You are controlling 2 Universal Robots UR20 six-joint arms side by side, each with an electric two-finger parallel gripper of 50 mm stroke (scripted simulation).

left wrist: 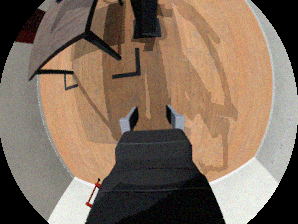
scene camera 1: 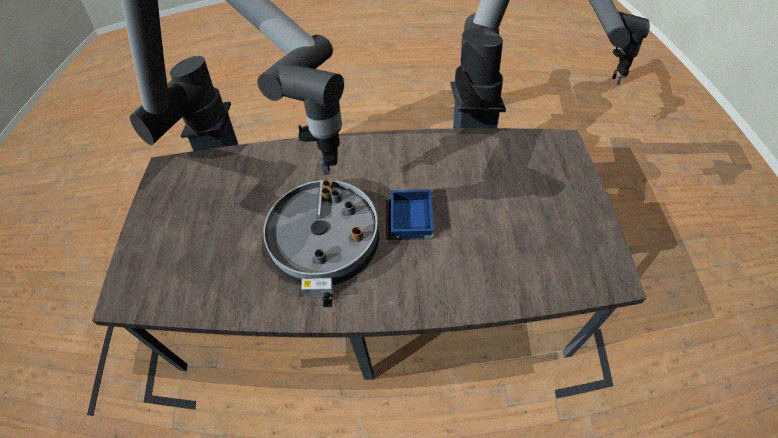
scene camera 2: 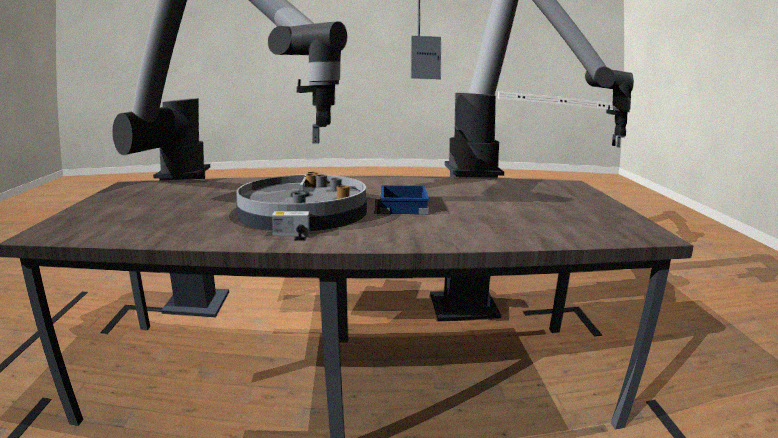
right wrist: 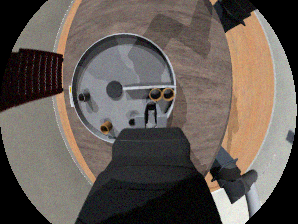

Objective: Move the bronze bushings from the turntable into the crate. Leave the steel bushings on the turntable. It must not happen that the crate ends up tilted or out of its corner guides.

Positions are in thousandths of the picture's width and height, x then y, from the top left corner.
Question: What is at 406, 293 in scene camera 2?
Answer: My right gripper.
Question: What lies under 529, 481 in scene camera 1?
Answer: A blue crate.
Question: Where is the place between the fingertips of my left gripper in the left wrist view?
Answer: At 512, 498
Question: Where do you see a blue crate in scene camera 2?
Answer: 516, 455
